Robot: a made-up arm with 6 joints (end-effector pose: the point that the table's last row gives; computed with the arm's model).
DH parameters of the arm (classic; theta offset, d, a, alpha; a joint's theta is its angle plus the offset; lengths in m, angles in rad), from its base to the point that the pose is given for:
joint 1: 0 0.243 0 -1.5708
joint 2: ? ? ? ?
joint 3: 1.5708 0.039 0 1.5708
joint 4: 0 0.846 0 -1.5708
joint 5: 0 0 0 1.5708
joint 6: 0 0.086 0 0
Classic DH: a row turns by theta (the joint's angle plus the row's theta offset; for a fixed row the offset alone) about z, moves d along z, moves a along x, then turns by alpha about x.
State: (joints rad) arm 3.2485 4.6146 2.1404 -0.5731 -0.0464 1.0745
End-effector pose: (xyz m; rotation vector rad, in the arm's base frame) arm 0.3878 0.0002 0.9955 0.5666 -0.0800 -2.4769
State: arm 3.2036 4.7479 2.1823 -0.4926 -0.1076 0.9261
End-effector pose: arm 0.2567 -0.0275 1.0199 0.7437 -0.0727 -2.5417
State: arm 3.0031 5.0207 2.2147 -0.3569 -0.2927 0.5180
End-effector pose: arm 0.0221 -0.0512 1.0461 1.0303 -0.0147 -2.8957
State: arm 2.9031 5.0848 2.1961 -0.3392 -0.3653 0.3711
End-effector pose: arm -0.0195 -0.0459 1.0643 -0.9765 -0.0285 2.8407
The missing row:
joint 2: -1.5708 0 0.81 0
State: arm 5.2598 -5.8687 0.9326 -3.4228 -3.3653 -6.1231
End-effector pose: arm 0.5923 -0.8866 1.1714 -1.4203 1.3487 1.8401
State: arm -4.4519 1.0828 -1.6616 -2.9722 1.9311 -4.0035
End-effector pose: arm -0.0768 0.1895 1.2622 2.5553 -0.4343 0.5536
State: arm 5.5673 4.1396 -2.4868 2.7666 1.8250 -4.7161
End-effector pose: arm 0.1567 -0.0442 -0.1863 -0.3288 -0.3821 -2.1897
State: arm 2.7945 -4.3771 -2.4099 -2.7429 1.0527 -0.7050
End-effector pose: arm -0.2626 0.0844 0.7214 -0.3906 1.4875 -0.4136
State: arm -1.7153 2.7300 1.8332 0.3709 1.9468 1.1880
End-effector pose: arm 0.1382 0.4775 -0.5467 0.1828 0.3891 -0.6158
